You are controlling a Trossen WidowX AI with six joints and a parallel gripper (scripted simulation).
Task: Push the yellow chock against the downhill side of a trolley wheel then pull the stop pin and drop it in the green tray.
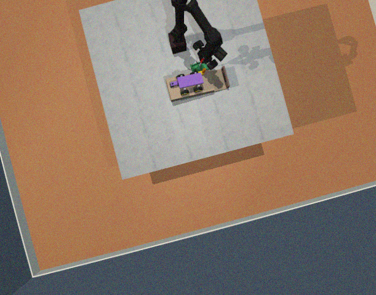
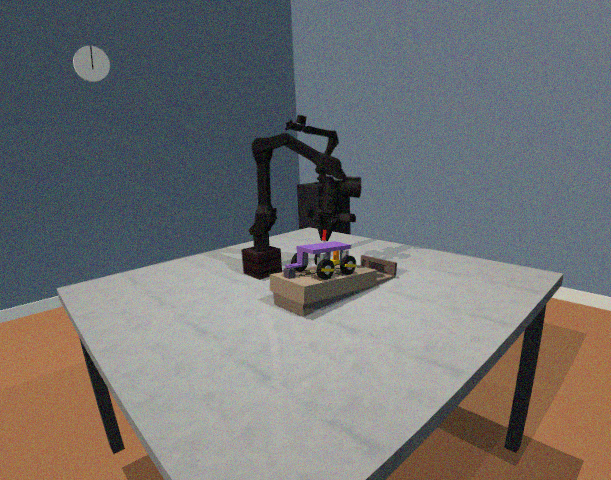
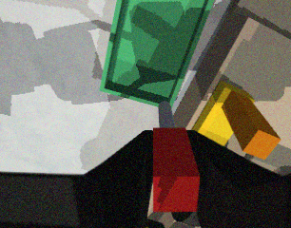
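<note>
The red-headed stop pin lies right at my gripper tip. The rest, counted from my gripper tip: yellow chock: 50 mm ahead, 10 mm to the right, 50 mm below; purple trolley: 120 mm ahead, 90 mm to the right, 20 mm below; raised brown end wall: 80 mm ahead, 170 mm to the left, 100 mm below.
</note>
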